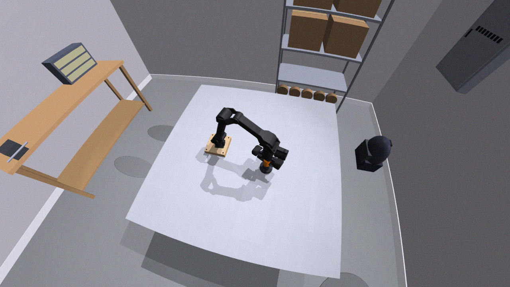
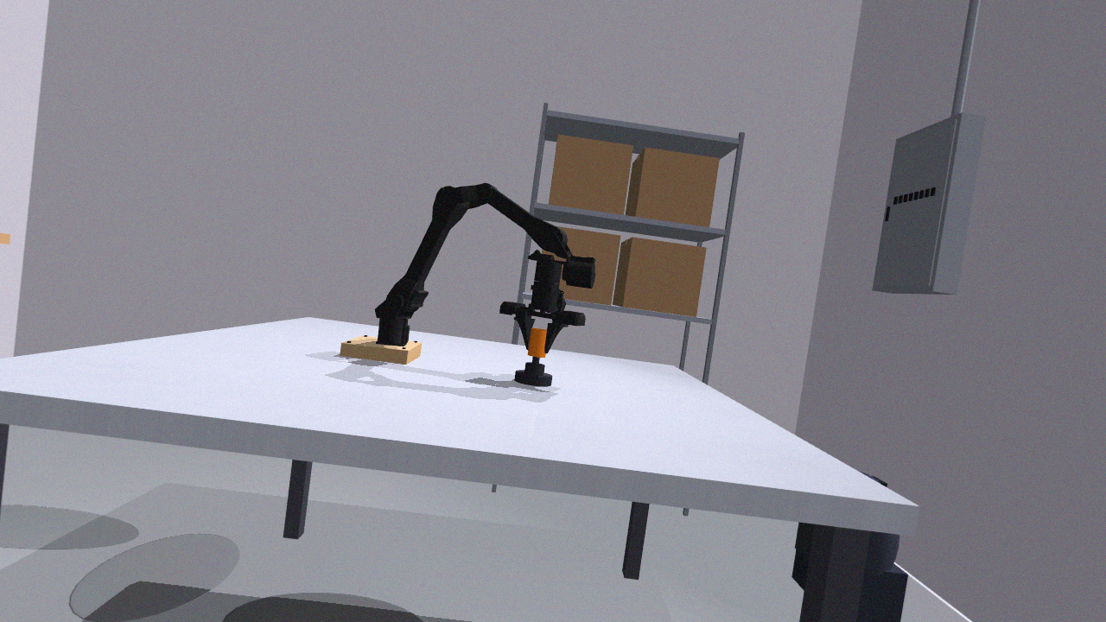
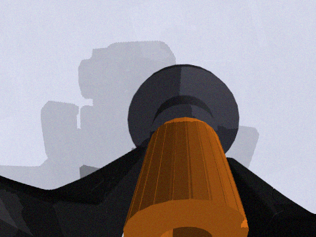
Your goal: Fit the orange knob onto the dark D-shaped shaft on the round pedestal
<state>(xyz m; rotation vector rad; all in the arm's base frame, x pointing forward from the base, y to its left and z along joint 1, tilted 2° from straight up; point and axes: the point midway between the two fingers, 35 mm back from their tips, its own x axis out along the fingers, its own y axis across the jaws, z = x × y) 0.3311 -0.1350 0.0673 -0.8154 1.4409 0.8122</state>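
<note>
Now: gripper tip 20 mm below the orange knob. The rest, counted from my gripper tip: dark round pedestal 40 mm below.
</note>
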